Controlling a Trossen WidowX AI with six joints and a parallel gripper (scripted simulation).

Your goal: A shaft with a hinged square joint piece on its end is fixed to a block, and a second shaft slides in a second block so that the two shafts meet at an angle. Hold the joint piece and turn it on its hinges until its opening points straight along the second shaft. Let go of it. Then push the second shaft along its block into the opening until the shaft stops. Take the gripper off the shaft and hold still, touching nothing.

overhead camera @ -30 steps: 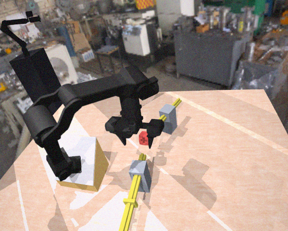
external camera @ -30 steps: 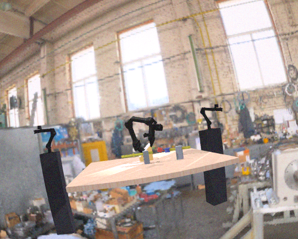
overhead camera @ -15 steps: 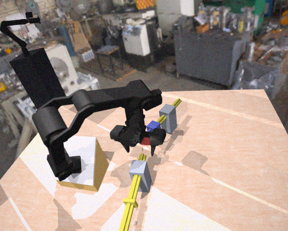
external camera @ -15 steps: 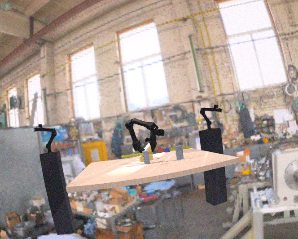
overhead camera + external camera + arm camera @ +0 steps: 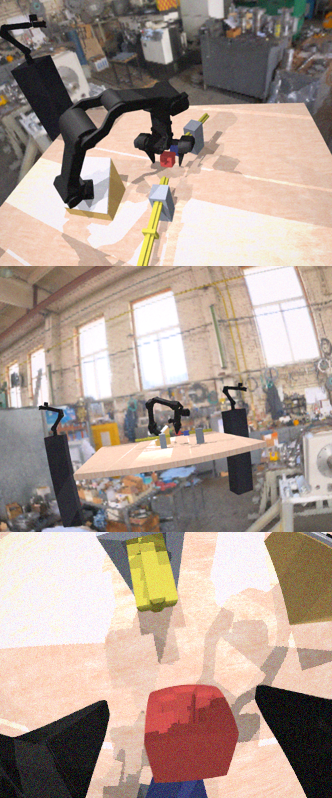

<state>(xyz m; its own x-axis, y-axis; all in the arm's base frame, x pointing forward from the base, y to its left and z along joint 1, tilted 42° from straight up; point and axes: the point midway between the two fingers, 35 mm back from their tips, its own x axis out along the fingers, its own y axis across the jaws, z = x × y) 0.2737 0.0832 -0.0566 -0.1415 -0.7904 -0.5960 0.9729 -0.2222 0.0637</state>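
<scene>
Now: gripper tip 2 cm to the right of the red joint piece.
</scene>
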